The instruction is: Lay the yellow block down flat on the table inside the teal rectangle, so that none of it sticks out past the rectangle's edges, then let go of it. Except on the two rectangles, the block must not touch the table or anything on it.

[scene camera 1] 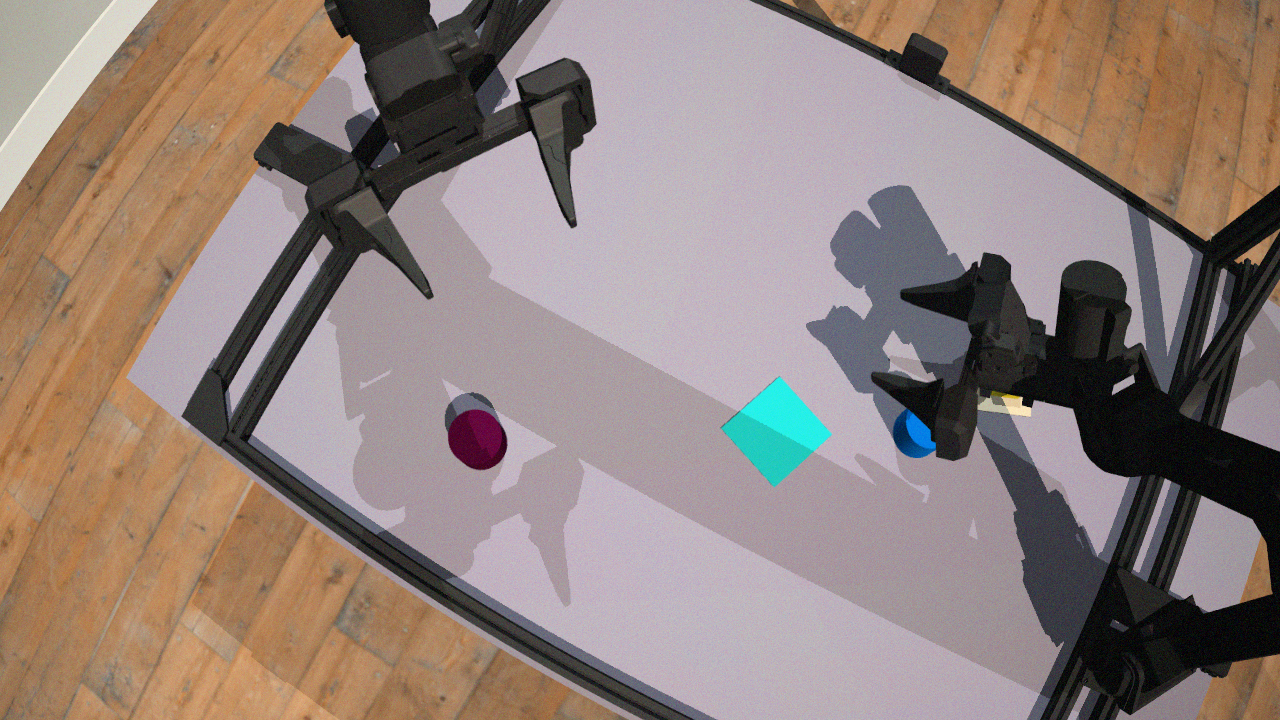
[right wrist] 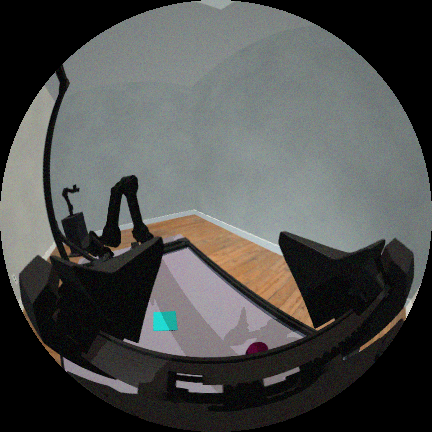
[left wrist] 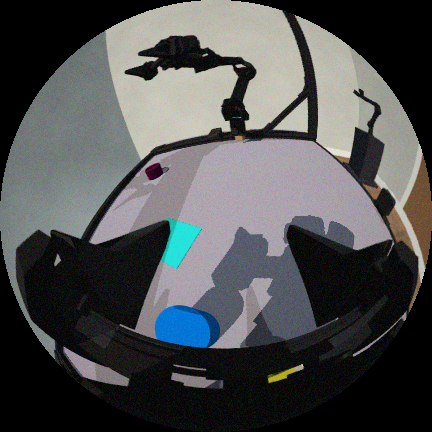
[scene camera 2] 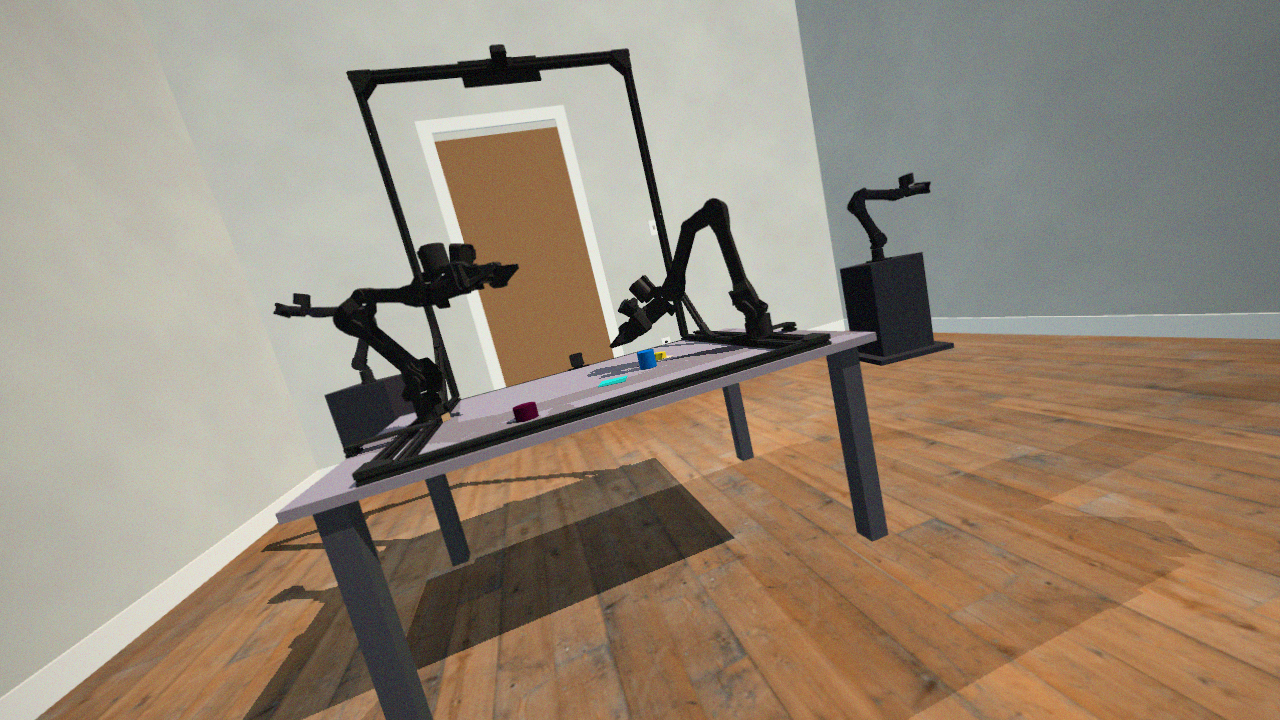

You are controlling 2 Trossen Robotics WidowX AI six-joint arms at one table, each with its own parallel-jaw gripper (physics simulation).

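Places are measured from the left arm's base along level axes (x ahead, y left, z up), in centimetres.
Pixels of known places: left gripper, fingertip midpoint: (scene camera 1: pixel 887 334) (left wrist: pixel 230 228) (scene camera 2: pixel 613 344); right gripper, fingertip midpoint: (scene camera 1: pixel 501 259) (right wrist: pixel 222 240) (left wrist: pixel 130 63) (scene camera 2: pixel 507 265); left arm's base at its link origin: (scene camera 1: pixel 1114 664) (scene camera 2: pixel 761 336); right arm's base at its link origin: (left wrist: pixel 238 133) (scene camera 2: pixel 431 417).
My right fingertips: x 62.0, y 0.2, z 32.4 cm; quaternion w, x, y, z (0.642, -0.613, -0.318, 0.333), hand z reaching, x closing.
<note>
Ahead of a thing's pixels: the offset from my right fingertips to its top centre. "pt": to the spot under its first point.
The yellow block {dx -38.3, dy -21.8, dz -32.4 cm} (scene camera 1: pixel 1006 395) (scene camera 2: pixel 660 356) (left wrist: pixel 281 375) lies on a cream rectangle {pt dx -40.7, dy -19.6, dz -34.2 cm} (scene camera 1: pixel 1016 411), mostly hidden by the left gripper in scene camera 1. In the left wrist view a sliver of it shows through the gripper body. The teal rectangle {pt dx -18.9, dy -6.6, dz -34.2 cm} (scene camera 1: pixel 776 431) (scene camera 2: pixel 613 381) (left wrist: pixel 185 242) (right wrist: pixel 165 321) lies bare near the table's middle. My left gripper (scene camera 1: pixel 888 335) (scene camera 2: pixel 614 343) (left wrist: pixel 230 228) is open and empty, tilted down above the table, its tips on the teal rectangle's side of the block. My right gripper (scene camera 1: pixel 501 259) (left wrist: pixel 130 63) (right wrist: pixel 222 240) is open and empty, high above the table at the left.
A blue cylinder {dx -31.4, dy -12.7, dz -29.4 cm} (scene camera 1: pixel 911 435) (scene camera 2: pixel 646 359) (left wrist: pixel 182 327) stands between the teal rectangle and the block, partly under a left finger in scene camera 1. A maroon cylinder {dx +4.8, dy +7.0, dz -31.2 cm} (scene camera 1: pixel 476 438) (scene camera 2: pixel 525 411) (left wrist: pixel 153 171) (right wrist: pixel 257 349) stands farther left. A black frame rail (scene camera 1: pixel 384 537) runs along the table edge.
</note>
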